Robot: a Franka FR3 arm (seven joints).
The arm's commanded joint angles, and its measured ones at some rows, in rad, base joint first. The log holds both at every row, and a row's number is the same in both.
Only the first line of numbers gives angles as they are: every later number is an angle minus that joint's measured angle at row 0.
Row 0, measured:
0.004, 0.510, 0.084, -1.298, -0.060, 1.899, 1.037
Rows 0 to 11, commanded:
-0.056, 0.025, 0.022, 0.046, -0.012, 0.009, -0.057
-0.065, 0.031, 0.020, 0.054, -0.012, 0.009, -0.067
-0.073, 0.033, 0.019, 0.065, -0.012, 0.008, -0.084
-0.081, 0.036, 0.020, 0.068, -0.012, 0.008, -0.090
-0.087, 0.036, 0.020, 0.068, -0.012, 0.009, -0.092
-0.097, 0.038, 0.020, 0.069, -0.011, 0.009, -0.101
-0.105, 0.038, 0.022, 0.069, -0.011, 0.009, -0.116
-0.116, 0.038, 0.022, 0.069, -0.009, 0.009, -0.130
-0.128, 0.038, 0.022, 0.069, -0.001, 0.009, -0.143
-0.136, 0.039, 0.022, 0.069, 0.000, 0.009, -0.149
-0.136, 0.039, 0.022, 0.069, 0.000, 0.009, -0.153
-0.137, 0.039, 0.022, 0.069, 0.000, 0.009, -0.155
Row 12, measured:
-0.108, 0.016, 0.001, 0.039, 0.001, 0.001, -0.118
